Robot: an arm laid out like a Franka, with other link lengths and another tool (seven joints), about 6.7 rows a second.
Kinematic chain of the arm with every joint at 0, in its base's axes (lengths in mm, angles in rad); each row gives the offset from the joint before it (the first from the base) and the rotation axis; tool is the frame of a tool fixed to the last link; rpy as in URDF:
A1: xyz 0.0 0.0 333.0 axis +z
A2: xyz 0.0 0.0 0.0 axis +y
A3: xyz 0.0 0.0 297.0 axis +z
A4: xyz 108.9 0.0 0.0 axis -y
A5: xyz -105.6 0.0 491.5 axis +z
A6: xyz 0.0 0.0 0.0 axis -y
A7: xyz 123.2 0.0 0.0 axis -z
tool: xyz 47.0 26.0 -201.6 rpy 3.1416 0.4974 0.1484
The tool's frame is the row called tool.
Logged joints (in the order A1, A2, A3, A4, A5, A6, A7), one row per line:
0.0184 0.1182 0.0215 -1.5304 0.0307 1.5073 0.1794
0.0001 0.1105 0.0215 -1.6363 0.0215 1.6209 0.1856
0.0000 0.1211 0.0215 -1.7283 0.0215 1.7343 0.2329
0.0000 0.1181 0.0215 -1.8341 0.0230 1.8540 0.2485
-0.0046 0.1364 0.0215 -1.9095 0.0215 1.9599 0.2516
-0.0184 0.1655 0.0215 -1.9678 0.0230 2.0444 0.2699
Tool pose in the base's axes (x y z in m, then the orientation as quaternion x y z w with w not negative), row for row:
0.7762 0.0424 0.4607 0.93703 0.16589 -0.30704 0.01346
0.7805 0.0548 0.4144 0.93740 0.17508 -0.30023 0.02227
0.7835 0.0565 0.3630 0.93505 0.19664 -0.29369 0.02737
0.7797 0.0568 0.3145 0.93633 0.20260 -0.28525 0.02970
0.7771 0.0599 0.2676 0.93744 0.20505 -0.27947 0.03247
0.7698 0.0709 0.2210 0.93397 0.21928 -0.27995 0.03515
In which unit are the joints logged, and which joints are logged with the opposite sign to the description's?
The joints are logged in radians. Opposite sign: A1, A7.
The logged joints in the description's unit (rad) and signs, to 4 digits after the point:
-0.0184 0.1182 0.0215 -1.5304 0.0307 1.5073 -0.1794
-0.0001 0.1105 0.0215 -1.6363 0.0215 1.6209 -0.1856
0.0000 0.1211 0.0215 -1.7283 0.0215 1.7343 -0.2329
0.0000 0.1181 0.0215 -1.8341 0.0230 1.8540 -0.2485
0.0046 0.1364 0.0215 -1.9095 0.0215 1.9599 -0.2516
0.0184 0.1655 0.0215 -1.9678 0.0230 2.0444 -0.2699

